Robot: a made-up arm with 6 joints.
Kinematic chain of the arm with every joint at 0, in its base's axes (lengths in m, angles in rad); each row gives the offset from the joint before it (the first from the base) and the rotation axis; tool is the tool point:
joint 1: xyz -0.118 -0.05 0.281 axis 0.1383 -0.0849 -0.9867
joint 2: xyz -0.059 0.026 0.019 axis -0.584 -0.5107 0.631
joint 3: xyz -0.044 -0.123 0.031 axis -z
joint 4: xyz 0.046 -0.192 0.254 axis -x
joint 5: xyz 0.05 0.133 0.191 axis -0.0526 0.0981 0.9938
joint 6: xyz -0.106 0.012 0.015 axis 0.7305 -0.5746 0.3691
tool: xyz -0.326 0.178 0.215
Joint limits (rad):
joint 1: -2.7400..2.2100
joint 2: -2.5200..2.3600
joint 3: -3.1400..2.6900
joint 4: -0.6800..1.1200
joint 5: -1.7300..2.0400
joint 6: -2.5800..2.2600
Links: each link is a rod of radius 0.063 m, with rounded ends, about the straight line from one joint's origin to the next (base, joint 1, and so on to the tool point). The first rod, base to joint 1, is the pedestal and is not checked.
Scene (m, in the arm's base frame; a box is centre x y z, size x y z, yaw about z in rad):
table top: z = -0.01
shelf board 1: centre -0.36 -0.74 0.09 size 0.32 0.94 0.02 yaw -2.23
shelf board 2: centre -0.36 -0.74 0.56 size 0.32 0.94 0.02 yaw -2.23
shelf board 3: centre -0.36 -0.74 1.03 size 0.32 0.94 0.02 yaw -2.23
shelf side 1: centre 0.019 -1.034 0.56 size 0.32 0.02 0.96 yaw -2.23
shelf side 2: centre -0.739 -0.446 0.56 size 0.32 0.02 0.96 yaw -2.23
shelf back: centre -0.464 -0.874 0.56 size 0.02 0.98 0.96 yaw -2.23
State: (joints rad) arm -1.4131 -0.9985 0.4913 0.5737 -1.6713 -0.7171
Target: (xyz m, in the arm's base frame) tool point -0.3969 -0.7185 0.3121
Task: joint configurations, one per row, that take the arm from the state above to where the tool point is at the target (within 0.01 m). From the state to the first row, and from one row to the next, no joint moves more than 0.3 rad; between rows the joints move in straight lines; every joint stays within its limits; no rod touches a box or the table.
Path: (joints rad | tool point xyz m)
1: -1.4157 -1.1569 0.7673 0.5851 -1.6860 -0.8299 | 0.5337 0.0165 0.1469
2: -1.4182 -1.3153 1.0433 0.5964 -1.7006 -0.9427 | 0.5490 -0.2727 0.1204
3: -1.4208 -1.4736 1.3192 0.6078 -1.7153 -1.0555 | 0.4730 -0.5362 0.1772
4: -1.4234 -1.6320 1.5952 0.6191 -1.7300 -1.1683 | 0.3387 -0.7225 0.3110
5: -1.2041 -1.7596 1.6233 0.8696 -1.6254 -1.3732 | -0.0344 -0.8083 0.2797
6: -0.9848 -1.8872 1.6514 1.1200 -1.5208 -1.5781 | -0.3969 -0.7185 0.3121

